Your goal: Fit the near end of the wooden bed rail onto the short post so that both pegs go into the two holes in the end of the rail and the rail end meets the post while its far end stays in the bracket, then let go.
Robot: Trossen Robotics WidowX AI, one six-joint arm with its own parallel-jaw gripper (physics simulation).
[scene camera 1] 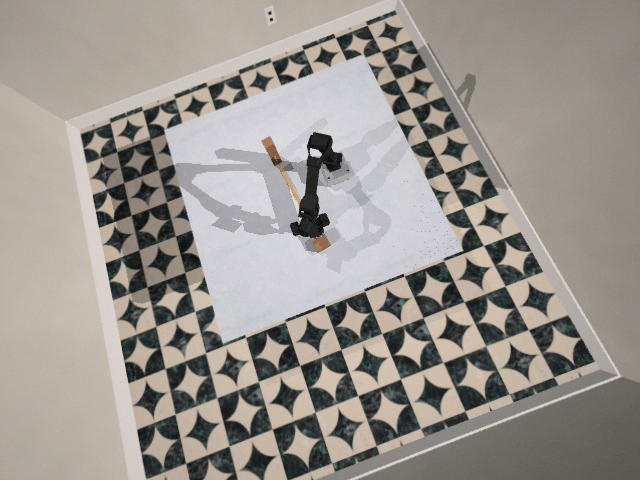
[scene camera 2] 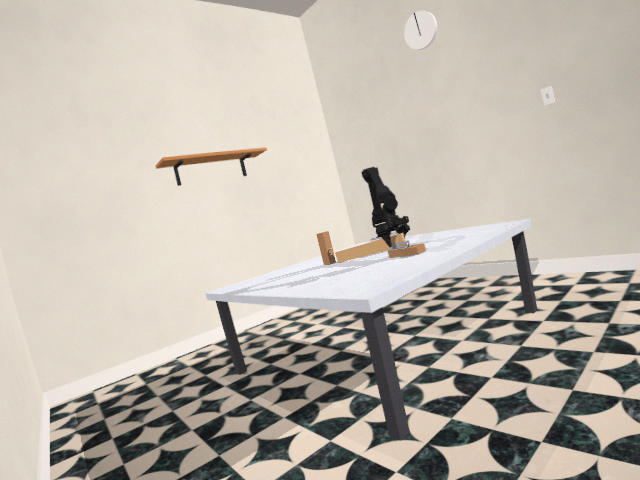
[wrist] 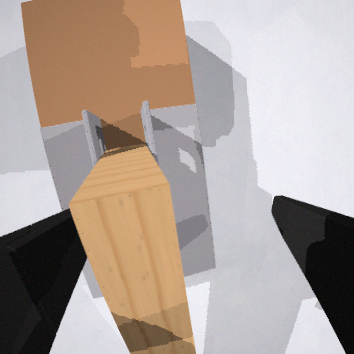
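Seen in the pictures: gripper, fingertip midpoint: (scene camera 2: 397, 246) (wrist: 187, 206); arm's base at its link origin: (scene camera 1: 333, 165).
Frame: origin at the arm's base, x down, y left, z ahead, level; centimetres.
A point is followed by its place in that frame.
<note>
The wooden bed rail (scene camera 1: 289, 183) {x 0.6, y 0.9, z 25.0 cm} (scene camera 2: 361, 250) {x 2.9, y 6.0, z 25.3 cm} (wrist: 132, 250) runs from near the short post (scene camera 1: 271, 149) {x -6.9, y -16.3, z 27.5 cm} (scene camera 2: 324, 246) {x -2.4, y -17.0, z 30.1 cm} to the bracket (scene camera 2: 402, 244) {x 2.9, y 30.4, z 21.7 cm} (wrist: 195, 200). The post stands upright. In scene camera 2, a small gap shows between it and the rail's near end; the pegs and holes are too small or hidden to make out. In the wrist view, the rail's far end lies between the bracket's two upright plates. My gripper (scene camera 2: 390, 243) {x 3.3, y 28.4, z 23.6 cm} (wrist: 187, 206) {x 3.3, y 28.4, z 23.6 cm} is open near this far end. The rail passes between its fingers, close to the left finger, which it partly covers. The right finger stands well apart.
A brown wooden block (scene camera 1: 321, 243) {x 4.4, y 36.3, z 20.1 cm} (scene camera 2: 408, 251) {x 6.1, y 35.0, z 24.1 cm} (wrist: 100, 60) {x 4.4, y 35.6, z 19.7 cm} adjoins the bracket on the white table (scene camera 1: 248, 294) {x 8.0, y 47.6, z 64.7 cm} (scene camera 2: 289, 289) {x 8.0, y 10.9, z 75.4 cm}. My arm's grey base (scene camera 1: 337, 174) {x -0.1, y 5.8, z -0.1 cm} sits beside the rail. Shadows of the arm cross the table. A wall shelf (scene camera 2: 211, 157) hangs behind.
</note>
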